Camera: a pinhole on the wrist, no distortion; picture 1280 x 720 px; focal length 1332.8 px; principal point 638.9 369.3 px. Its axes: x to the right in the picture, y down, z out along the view. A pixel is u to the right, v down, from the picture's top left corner.
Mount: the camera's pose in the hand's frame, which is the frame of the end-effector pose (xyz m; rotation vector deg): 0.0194 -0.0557 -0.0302 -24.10 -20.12 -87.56
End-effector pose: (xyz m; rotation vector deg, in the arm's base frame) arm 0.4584 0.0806 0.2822 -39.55 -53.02 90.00
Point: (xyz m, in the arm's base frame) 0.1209 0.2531 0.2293
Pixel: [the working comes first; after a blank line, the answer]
In the camera's frame: -0.1118 0.2014 0.3541

outside the picture
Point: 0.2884 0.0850 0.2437
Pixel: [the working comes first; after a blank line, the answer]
In the camera's frame: -0.0839 0.0093 0.2168

123 426
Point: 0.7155 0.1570 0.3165
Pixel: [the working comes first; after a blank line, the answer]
In the camera's frame: 0.0129 0.0146 -0.2116

behind the camera
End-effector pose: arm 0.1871 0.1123 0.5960 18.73 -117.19 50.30
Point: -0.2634 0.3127 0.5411
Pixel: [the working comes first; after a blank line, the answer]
In the camera's frame: -0.3104 0.2116 0.3931

outside the picture
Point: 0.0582 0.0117 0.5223
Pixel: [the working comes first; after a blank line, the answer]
In the camera's frame: 0.0231 -0.0202 0.2218

778 248
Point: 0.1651 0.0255 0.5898
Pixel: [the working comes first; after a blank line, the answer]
In the camera's frame: 0.0430 -0.0237 0.0962

1235 41
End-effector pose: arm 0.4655 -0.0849 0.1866 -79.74 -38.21 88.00
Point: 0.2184 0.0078 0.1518
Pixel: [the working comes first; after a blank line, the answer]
In the camera's frame: 0.0318 0.0483 0.3003

780 584
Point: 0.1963 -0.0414 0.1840
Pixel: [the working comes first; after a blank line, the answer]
In the camera's frame: 0.0406 -0.0124 0.3140

811 317
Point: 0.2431 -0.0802 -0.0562
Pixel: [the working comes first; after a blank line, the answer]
In the camera's frame: -0.1928 0.0699 0.3266

outside the picture
